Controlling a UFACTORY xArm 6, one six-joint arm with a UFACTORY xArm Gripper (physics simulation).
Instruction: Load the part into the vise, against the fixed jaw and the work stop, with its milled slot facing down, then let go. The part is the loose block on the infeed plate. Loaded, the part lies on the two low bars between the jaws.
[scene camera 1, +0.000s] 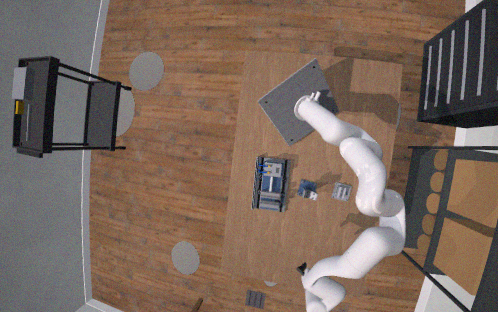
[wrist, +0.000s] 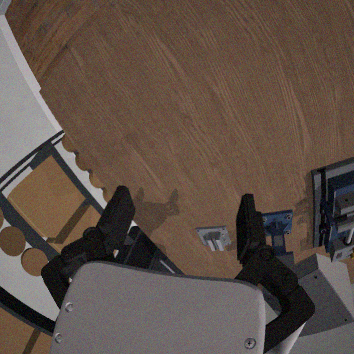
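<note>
My gripper is open and empty, its black fingers wide apart in the wrist view, high above the table. In the scene view it is low, well away from the small fixtures. A small light grey plate carries pale, block-like shapes; it looks like the infeed plate, but the loose block and its slot are too small to make out. The large dark-railed unit with grey jaw-like blocks looks like the vise. Its low bars and work stop cannot be told apart; the wrist view cuts it off.
A small blue fixture stands between the light grey plate and the large unit. The arm rises from a big grey base plate on the wooden table. A dark drawer cabinet is at the right, a black cart at the left.
</note>
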